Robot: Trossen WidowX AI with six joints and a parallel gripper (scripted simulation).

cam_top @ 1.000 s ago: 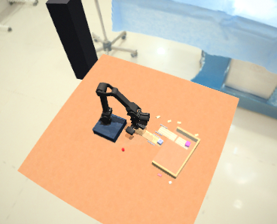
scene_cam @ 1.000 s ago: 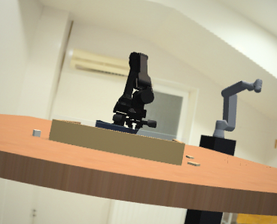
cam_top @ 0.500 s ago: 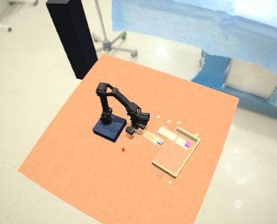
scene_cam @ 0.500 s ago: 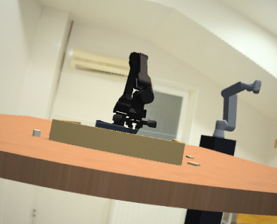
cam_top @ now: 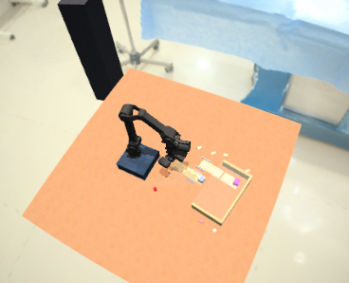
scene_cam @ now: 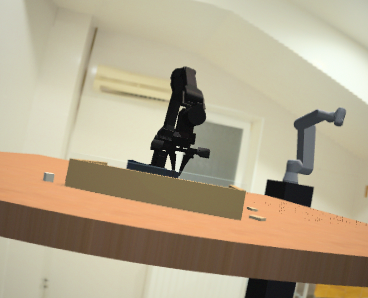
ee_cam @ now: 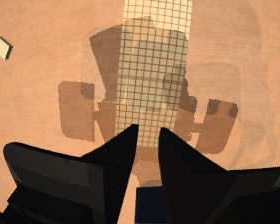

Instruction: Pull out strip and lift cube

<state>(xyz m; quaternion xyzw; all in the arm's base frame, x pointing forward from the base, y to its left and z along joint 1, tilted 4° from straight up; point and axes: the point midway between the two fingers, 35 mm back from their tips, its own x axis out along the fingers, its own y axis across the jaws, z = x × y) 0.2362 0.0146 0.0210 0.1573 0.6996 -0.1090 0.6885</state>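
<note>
Now: gripper tip 180 mm short of the labelled cube, 70 mm to the left of it and 20 mm above it. From my gripper tip the other things lie so: white bit 320 mm ahead, 340 mm to the right, 40 mm below; red bit 60 mm behind, 190 mm to the right, 30 mm below; pink bit 240 mm ahead, 300 mm to the right, 40 mm below.
</note>
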